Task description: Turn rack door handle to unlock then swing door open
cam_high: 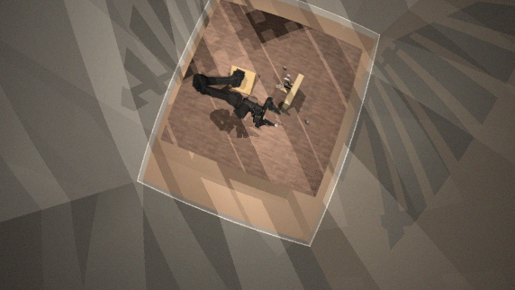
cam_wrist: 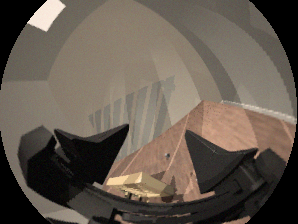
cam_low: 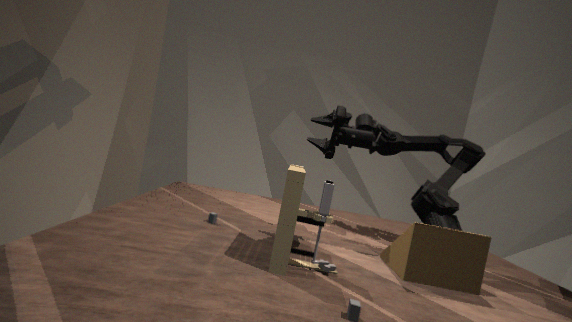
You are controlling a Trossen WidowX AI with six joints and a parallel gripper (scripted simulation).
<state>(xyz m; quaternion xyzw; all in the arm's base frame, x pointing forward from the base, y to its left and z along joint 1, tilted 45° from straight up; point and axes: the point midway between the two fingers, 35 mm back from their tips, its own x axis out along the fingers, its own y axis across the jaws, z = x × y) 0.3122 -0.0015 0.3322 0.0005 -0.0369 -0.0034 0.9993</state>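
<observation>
My gripper tip is now 50 mm past the grey upright handle, 310 mm to the right of it and 200 mm above it.
</observation>
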